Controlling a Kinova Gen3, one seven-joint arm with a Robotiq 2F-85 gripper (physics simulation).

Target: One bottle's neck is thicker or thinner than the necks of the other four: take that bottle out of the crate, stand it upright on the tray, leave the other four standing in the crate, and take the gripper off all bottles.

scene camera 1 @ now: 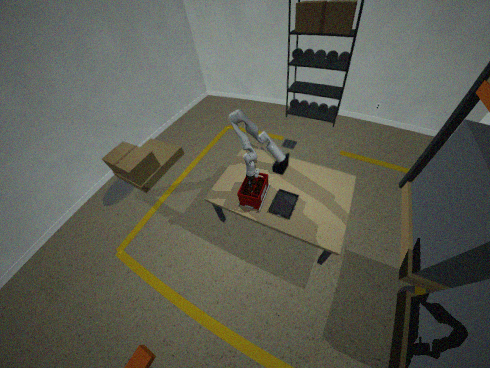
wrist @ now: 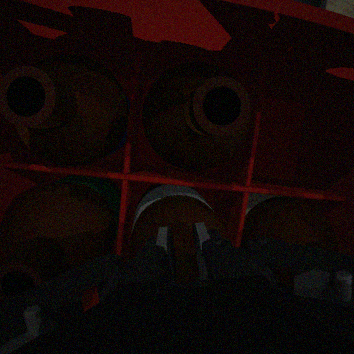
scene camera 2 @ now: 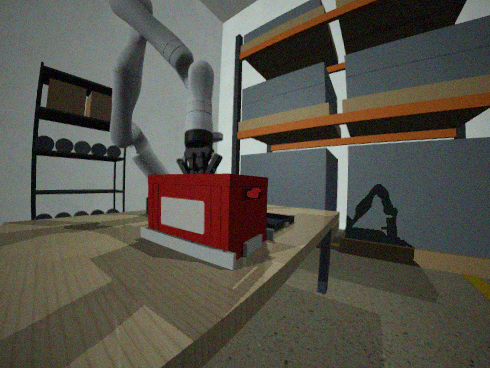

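Seen in the pictures: gripper, fingertip midpoint: (scene camera 1: 250,186) (wrist: 182,240); arm's base, link origin: (scene camera 1: 281,159).
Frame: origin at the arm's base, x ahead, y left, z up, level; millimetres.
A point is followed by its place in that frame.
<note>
The red crate (scene camera 1: 250,201) {z -29, x 544, y -74 mm} (scene camera 2: 190,182) {z 23, x 455, y -197 mm} (wrist: 185,20) {z 18, x 381, y -25 mm} stands on the table, with dividers inside. My gripper (scene camera 1: 251,179) {z -5, x 410, y -138 mm} (scene camera 2: 199,170) (wrist: 182,240) {z -5, x 410, y -138 mm} points down into it and is shut on the neck of the middle bottle (wrist: 175,210) {z -25, x 404, y -125 mm} of the near row in the wrist view, which has a white label edge and stands in its compartment. Beside it are a green-labelled bottle (wrist: 60,215) {z -13, x 335, y -140 mm} and a pale-labelled bottle (wrist: 295,215) {z -21, x 487, y -112 mm}. Two more bottles (wrist: 26,96) {z 29, x 323, y -77 mm} (wrist: 222,105) {z 29, x 405, y -62 mm} stand in the far row; the far right compartment holds none. Necks near my fingers are mostly hidden. The dark tray (scene camera 1: 284,204) {z -128, x 398, y 181 mm} (scene camera 2: 280,219) {z -126, x 464, y 251 mm} lies beside the crate.
Pale grey rails (scene camera 2: 185,247) {z -118, x 453, y -208 mm} run along the crate's foot on the wooden table (scene camera 1: 325,190) {z -133, x 103, y 479 mm} (scene camera 2: 50,280) {z -134, x 397, y -423 mm}. The arm's black base (scene camera 1: 281,164) {z 4, x 70, y 23 mm} stands at the table's back. Cardboard boxes (scene camera 1: 137,162), a shelf rack (scene camera 1: 320,91) and large storage racks stand beyond the table.
</note>
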